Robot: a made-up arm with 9 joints. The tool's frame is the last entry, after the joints.
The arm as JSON. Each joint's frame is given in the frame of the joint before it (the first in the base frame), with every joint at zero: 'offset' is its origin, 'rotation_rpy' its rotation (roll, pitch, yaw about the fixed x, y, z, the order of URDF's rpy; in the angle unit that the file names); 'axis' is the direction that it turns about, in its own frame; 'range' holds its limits. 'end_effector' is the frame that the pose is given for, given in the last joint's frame.
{
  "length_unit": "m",
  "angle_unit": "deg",
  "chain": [
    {
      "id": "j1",
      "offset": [
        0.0,
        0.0,
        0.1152
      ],
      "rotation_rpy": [
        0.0,
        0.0,
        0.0
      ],
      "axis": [
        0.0,
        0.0,
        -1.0
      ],
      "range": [
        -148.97,
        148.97
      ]
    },
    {
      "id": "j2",
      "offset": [
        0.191,
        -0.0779,
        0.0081
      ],
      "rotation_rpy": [
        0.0,
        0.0,
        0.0
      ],
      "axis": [
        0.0,
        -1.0,
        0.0
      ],
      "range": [
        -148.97,
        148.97
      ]
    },
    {
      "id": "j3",
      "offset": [
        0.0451,
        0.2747,
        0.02
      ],
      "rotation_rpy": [
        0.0,
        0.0,
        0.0
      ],
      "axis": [
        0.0,
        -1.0,
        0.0
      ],
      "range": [
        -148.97,
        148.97
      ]
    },
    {
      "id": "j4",
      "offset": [
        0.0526,
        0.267,
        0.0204
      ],
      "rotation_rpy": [
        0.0,
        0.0,
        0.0
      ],
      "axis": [
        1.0,
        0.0,
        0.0
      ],
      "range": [
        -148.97,
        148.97
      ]
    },
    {
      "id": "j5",
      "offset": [
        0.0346,
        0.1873,
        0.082
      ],
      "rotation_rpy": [
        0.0,
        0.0,
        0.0
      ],
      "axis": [
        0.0,
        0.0,
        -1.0
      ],
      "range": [
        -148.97,
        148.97
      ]
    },
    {
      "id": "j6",
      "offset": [
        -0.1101,
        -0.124,
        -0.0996
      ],
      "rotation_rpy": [
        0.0,
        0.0,
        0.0
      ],
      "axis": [
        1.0,
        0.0,
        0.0
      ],
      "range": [
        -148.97,
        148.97
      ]
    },
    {
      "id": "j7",
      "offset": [
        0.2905,
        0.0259,
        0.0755
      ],
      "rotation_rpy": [
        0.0,
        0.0,
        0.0
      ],
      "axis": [
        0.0,
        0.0,
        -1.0
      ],
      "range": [
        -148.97,
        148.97
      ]
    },
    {
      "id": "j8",
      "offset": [
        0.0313,
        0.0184,
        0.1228
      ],
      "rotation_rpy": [
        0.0,
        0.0,
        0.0
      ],
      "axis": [
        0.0,
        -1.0,
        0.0
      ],
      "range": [
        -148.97,
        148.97
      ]
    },
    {
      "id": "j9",
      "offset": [
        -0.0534,
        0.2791,
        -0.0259
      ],
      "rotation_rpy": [
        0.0,
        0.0,
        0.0
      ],
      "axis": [
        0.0,
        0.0,
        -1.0
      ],
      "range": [
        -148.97,
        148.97
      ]
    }
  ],
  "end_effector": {
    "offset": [
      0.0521,
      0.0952,
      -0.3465
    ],
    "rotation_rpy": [
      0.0,
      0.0,
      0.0
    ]
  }
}
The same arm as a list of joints. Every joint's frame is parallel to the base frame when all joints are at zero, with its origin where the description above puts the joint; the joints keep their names.
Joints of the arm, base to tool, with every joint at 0 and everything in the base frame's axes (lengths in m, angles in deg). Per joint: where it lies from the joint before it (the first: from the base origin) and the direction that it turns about. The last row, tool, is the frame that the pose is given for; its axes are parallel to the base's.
j1: axis -z xyz 0.0000 0.0000 0.1152
j2: axis -y xyz 0.1910 -0.0779 0.0081
j3: axis -y xyz 0.0451 0.2747 0.0200
j4: axis +x xyz 0.0526 0.2670 0.0204
j5: axis -z xyz 0.0346 0.1873 0.0820
j6: axis +x xyz -0.1101 -0.1240 -0.0996
j7: axis -z xyz 0.2905 0.0259 0.0755
j8: axis -y xyz 0.0313 0.0184 0.1228
j9: axis -z xyz -0.0534 0.2791 -0.0259
tool: xyz 0.0521 0.0952 -0.3465
Joint limits (deg, base to tool): -148.97..148.97 -148.97..148.97 -148.97..148.97 -148.97..148.97 -148.97..148.97 -148.97..148.97 -148.97..148.97 -148.97..148.97 -148.97..148.97

